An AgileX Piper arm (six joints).
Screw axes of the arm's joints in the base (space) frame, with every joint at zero. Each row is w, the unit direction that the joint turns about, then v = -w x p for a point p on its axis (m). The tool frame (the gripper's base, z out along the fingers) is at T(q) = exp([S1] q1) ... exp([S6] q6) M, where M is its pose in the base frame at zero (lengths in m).
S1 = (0, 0, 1, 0, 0, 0)
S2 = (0, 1, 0, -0.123, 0, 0)
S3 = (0, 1, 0, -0.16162, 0, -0.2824)
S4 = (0.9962, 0, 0.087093, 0, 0.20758, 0)
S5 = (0, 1, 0, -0.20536, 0, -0.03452)
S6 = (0.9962, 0, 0.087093, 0, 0.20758, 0)
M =
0.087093 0 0.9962 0.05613
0 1 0 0
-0.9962 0 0.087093 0.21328
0 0 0 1
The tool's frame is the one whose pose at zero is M.
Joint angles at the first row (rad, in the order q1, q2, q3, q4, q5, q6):
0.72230 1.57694 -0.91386 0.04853 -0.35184 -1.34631
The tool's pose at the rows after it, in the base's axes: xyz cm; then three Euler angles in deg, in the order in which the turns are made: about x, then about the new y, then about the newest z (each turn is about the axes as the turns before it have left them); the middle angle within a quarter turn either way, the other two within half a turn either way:
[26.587 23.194 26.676 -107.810 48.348 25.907]
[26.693 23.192 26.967 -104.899 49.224 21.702]
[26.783 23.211 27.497 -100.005 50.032 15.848]
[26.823 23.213 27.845 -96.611 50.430 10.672]
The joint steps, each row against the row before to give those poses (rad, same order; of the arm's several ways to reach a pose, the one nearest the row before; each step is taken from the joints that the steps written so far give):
0.00000 0.00678 -0.00001 0.00356 -0.02654 -0.05233
0.00000 0.00117 0.00000 0.01505 -0.03748 -0.04901
0.00000 -0.00001 -0.00078 0.00339 -0.05629 -0.04017
0.00001 0.00000 0.00001 0.00085 -0.03852 -0.04556

